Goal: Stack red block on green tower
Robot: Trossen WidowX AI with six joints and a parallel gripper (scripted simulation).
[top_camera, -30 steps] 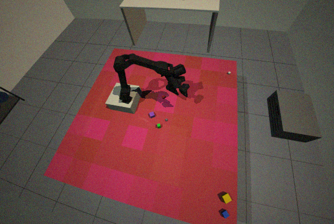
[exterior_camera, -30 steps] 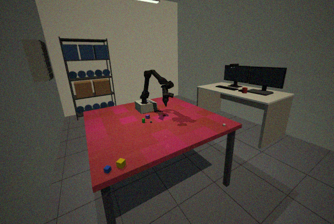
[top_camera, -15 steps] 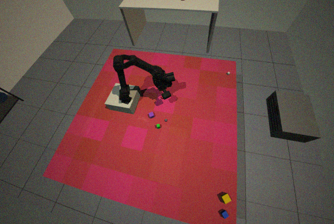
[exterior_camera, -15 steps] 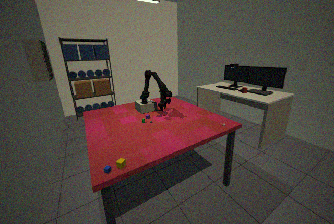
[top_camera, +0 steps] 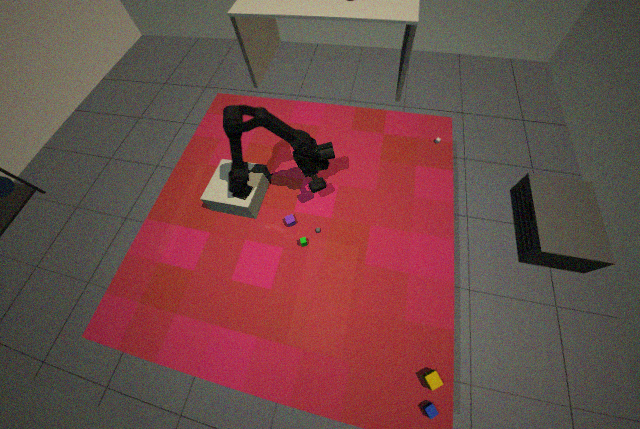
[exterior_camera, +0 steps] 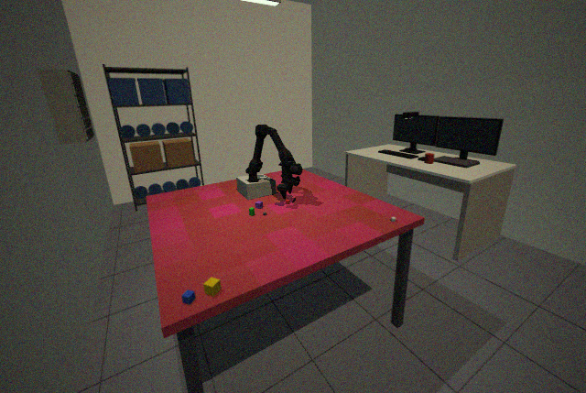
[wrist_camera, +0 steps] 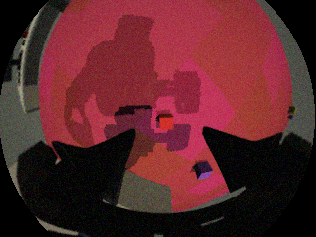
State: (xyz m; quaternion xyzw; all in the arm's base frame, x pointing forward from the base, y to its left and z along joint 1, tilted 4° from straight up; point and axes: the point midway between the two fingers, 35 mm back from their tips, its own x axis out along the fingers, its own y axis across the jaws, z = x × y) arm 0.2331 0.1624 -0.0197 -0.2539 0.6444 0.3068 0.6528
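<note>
The red block is 40 mm below my gripper tip. From my gripper tip the other things lie so: purple block: 180 mm to the right, 30 mm below, 30 mm behind; small grey piece: 180 mm to the right, 90 mm ahead, 40 mm below; yellow cube: 610 mm ahead, 530 mm to the right, 30 mm below.
</note>
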